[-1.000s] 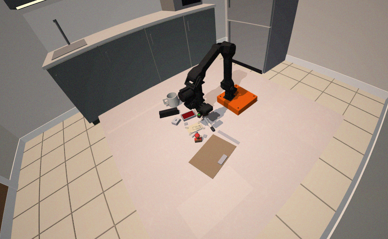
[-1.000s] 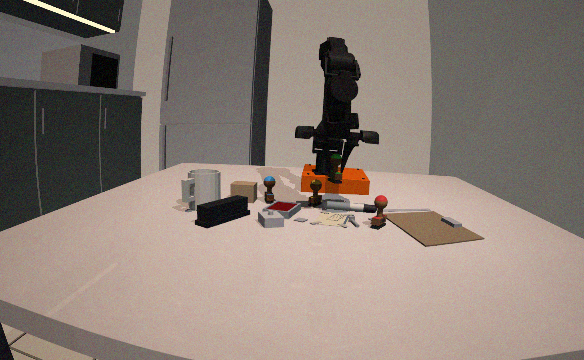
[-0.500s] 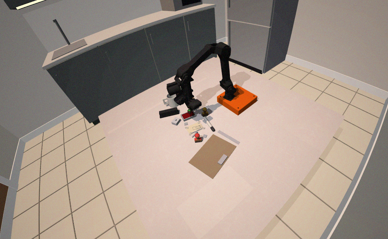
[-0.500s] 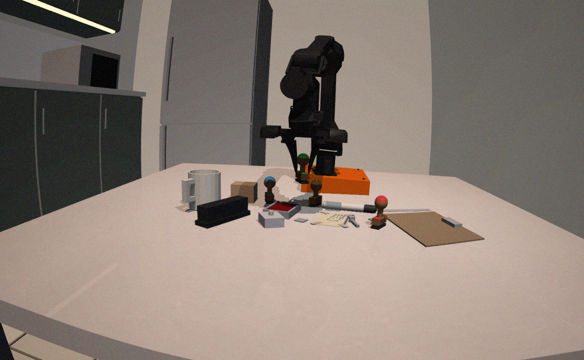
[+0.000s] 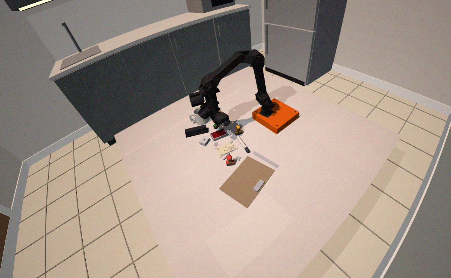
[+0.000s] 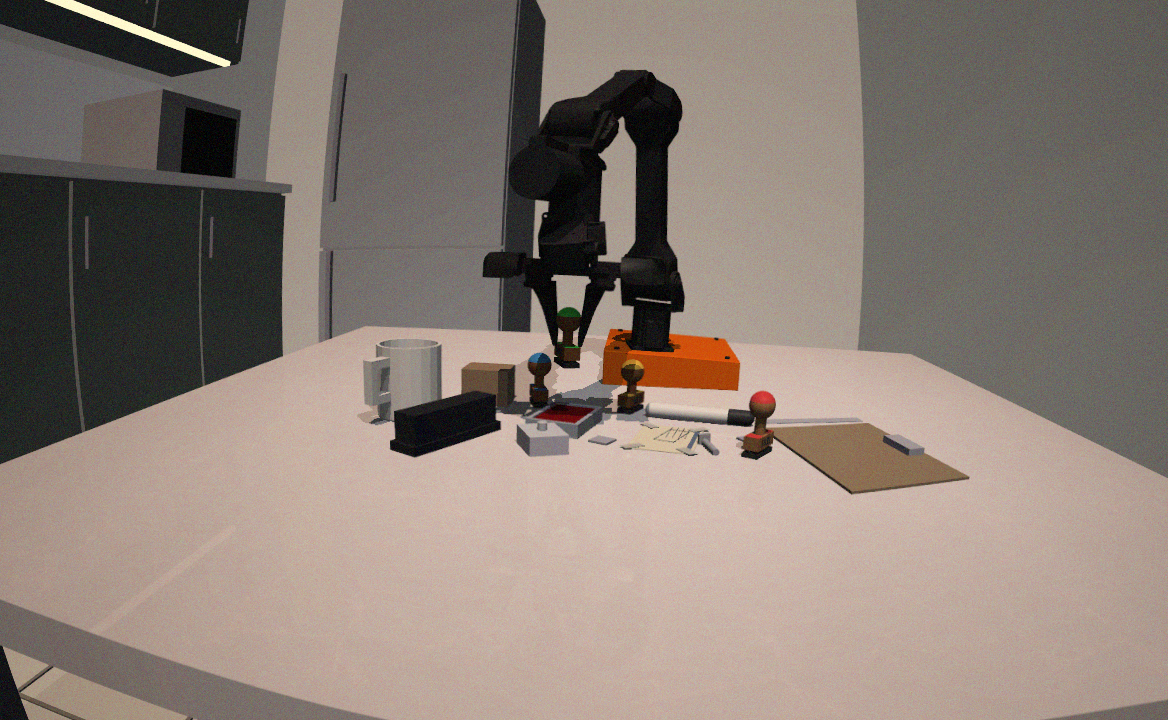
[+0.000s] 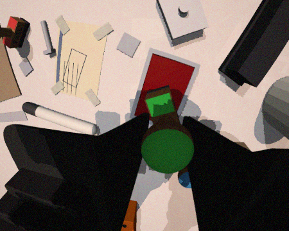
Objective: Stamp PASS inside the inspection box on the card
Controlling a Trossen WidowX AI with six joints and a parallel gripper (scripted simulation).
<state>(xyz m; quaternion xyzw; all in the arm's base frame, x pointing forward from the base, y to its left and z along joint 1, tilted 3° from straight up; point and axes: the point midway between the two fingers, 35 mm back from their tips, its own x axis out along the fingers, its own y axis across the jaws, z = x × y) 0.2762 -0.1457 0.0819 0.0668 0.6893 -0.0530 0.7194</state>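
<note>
Now: gripper tip 90 mm above the red ink pad. The rest, counted from my gripper tip: green-knobbed stamp: right at my gripper tip; then small grey block: 90 mm ahead, 30 mm to the right, 70 mm below; then blue-knobbed stamp: 100 mm behind, 30 mm to the right, 70 mm below.
</note>
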